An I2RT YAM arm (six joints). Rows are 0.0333 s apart.
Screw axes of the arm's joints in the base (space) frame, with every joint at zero. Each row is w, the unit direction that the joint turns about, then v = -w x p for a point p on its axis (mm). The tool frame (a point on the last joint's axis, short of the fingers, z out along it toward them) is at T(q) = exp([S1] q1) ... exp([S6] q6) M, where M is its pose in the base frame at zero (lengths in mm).
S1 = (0, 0, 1, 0, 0, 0)
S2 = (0, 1, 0, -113.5, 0, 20)
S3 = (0, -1, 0, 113.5, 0, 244)
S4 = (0, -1, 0, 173.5, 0, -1)
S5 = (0, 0, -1, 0, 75, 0)
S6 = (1, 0, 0, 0, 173.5, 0)
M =
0 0 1 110.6
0 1 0 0
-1 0 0 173.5
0 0 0 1
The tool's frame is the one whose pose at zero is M.
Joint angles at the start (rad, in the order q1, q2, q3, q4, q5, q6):
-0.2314, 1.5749, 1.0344, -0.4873, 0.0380, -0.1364
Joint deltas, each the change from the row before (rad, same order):
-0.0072, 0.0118, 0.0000, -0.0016, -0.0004, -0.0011
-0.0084, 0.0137, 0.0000, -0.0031, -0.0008, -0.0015
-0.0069, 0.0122, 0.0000, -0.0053, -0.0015, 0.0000
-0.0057, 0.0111, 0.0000, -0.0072, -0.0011, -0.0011
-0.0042, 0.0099, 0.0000, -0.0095, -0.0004, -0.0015
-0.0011, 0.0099, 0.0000, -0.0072, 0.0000, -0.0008
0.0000, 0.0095, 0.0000, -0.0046, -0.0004, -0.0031
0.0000, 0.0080, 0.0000, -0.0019, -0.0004, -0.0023
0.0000, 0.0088, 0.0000, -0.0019, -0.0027, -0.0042
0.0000, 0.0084, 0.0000, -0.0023, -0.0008, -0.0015
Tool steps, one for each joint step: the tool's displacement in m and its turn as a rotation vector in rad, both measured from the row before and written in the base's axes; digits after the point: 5 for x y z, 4 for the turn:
0.00039, -0.00244, -0.00362, 0.0029, 0.0131, -0.0061
0.00026, -0.00280, -0.00428, 0.0040, 0.0164, -0.0067
-0.00002, -0.00222, -0.00395, 0.0056, 0.0166, -0.0062
-0.00026, -0.00178, -0.00371, 0.0051, 0.0176, -0.0042
-0.00050, -0.00125, -0.00345, 0.0047, 0.0189, -0.0027
-0.00006, -0.00035, -0.00332, 0.0041, 0.0166, -0.0004
0.00022, -0.00004, -0.00307, 0.0028, 0.0140, 0.0030
0.00035, -0.00008, -0.00250, 0.0021, 0.0098, 0.0023
0.00041, -0.00001, -0.00274, 0.0036, 0.0102, 0.0049
0.00030, -0.00005, -0.00264, 0.0030, 0.0103, 0.0017

